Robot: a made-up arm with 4 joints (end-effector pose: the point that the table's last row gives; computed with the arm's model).
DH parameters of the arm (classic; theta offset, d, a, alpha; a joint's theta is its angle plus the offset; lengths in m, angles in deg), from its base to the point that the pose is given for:
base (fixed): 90 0.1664 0 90
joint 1: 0 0.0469 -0.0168 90
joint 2: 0 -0.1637 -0.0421 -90
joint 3: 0 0.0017 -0.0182 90
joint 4: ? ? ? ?
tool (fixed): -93.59 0.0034 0 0
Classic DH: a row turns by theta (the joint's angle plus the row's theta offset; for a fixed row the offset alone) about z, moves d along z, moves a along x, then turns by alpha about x.
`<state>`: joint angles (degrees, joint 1 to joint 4).
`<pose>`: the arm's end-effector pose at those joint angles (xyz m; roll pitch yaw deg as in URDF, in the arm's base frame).
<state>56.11 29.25 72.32 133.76</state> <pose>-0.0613 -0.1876 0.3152 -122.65 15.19 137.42</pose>
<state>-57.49 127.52 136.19 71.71</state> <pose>0.1367 0.1392 0.1532 139.47 -12.04 -68.89</pose>
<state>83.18 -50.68 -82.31 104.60</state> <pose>-0.0155 -0.1710 0.0338 49.62 9.28 -93.46</pose>
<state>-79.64 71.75 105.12 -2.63</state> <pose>0.0505 -0.0036 0.2007 40.09 -70.89 -22.96</pose>
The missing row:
joint 4: -3.59 0 -0.1486 180
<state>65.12 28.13 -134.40 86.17</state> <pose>-0.0879 -0.1538 0.2818 -60.21 -56.08 -45.94</pose>
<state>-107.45 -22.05 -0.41 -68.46</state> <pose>0.2193 0.1783 0.1747 178.26 72.16 -91.66</pose>
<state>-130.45 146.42 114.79 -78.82</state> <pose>-0.0935 0.1459 0.1403 -117.68 49.20 126.54</pose>
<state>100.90 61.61 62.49 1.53</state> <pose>-0.0572 -0.0018 0.0835 177.16 59.86 22.32</pose>
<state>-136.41 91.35 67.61 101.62</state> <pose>0.0061 0.0215 -0.0442 109.78 -30.73 -115.37</pose>
